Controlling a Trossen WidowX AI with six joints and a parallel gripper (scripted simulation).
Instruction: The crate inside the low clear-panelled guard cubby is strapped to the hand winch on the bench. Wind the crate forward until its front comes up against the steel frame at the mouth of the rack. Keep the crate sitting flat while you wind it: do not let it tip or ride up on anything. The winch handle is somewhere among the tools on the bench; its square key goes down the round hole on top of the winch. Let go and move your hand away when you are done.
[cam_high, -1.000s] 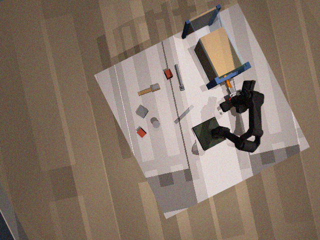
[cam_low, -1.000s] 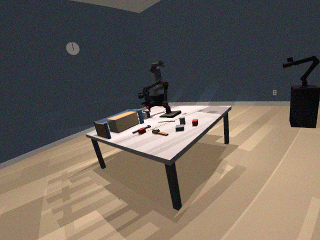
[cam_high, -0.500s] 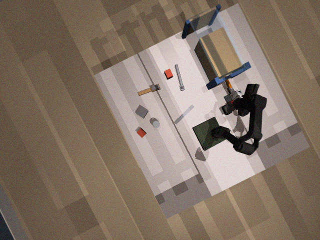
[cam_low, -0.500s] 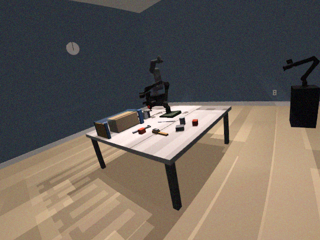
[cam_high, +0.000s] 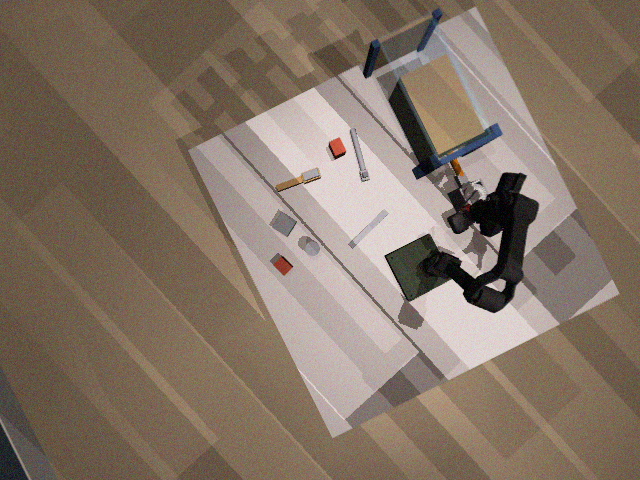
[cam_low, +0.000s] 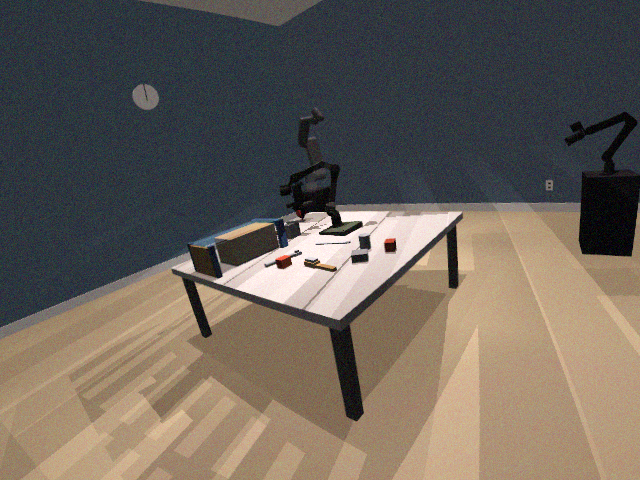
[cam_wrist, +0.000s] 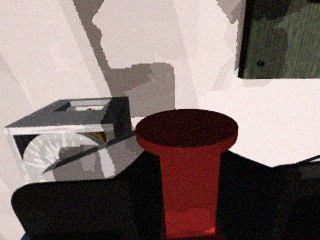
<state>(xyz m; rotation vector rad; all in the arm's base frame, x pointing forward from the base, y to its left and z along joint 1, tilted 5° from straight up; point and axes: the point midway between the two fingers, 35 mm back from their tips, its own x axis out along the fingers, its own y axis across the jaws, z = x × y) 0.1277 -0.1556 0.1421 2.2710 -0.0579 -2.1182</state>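
My gripper tip is 1 cm short of the winch handle, 4 cm to the left of it and 1 cm above it. The rest, counted from my gripper tip: blue frame 19 cm ahead, 10 cm to the right, 1 cm below; red knob 2 cm above; grey winch 2 cm ahead, 10 cm to the right, 8 cm below.
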